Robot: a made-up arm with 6 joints. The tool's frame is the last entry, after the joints.
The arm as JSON. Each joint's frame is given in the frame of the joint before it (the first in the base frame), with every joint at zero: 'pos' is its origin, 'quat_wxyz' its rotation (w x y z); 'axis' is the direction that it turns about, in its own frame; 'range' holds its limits. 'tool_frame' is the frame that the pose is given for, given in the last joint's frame.
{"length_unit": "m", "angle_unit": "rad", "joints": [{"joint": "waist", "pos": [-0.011, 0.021, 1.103], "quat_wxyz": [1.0, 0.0, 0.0, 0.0], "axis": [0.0, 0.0, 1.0], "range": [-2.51, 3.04]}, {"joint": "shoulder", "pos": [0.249, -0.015, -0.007], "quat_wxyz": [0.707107, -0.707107, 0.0, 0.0], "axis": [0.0, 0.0, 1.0], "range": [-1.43, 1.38]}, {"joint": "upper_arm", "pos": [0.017, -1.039, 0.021], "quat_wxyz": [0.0, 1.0, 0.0, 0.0], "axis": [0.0, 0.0, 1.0], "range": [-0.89, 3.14]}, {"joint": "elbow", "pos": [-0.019, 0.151, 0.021], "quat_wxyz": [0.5, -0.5, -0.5, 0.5], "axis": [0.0, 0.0, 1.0], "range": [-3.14, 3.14]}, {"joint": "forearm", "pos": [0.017, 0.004, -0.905], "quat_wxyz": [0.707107, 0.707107, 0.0, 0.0], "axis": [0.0, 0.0, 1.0], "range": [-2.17, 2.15]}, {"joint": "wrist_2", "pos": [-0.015, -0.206, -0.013], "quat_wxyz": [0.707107, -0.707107, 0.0, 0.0], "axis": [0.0, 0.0, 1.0], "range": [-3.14, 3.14]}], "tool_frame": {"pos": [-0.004, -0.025, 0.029], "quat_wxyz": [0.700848, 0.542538, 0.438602, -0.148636]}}
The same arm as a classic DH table. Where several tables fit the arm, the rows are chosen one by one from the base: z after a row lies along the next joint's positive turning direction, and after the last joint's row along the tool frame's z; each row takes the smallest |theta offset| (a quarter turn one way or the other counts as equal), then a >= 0, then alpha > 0; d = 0 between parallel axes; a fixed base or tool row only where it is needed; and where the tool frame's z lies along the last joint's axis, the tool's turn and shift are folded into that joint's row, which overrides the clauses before.
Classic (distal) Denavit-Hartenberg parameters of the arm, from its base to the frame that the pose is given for. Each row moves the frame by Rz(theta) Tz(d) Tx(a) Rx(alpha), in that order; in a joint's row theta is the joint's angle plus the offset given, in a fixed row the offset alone. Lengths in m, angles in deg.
base (fixed): theta offset -62.35; d 0; a -0.0237; alpha 0
waist: theta offset 62.35; d 1.096; a 0.249; alpha -90
shoulder: theta offset -89.06; d 0; a 1.0391; alpha 180
upper_arm: theta offset 0.94; d 0.015; a 0.151; alpha -90
elbow: theta offset 0; d -0.886; a 0.017; alpha 90
forearm: theta offset 0; d -0.017; a -0.015; alpha -90
wrist_2: theta offset 26.98; d -0.1775; a -0.0149; alpha 88.48
tool (fixed): theta offset -50.93; d 0.0205; a 0; alpha 0
Joint limits (deg, base to tool): -143.81..174.18 -81.93..79.07 -50.99..179.91 -179.91..179.91 -124.33..123.19 -179.91..179.91

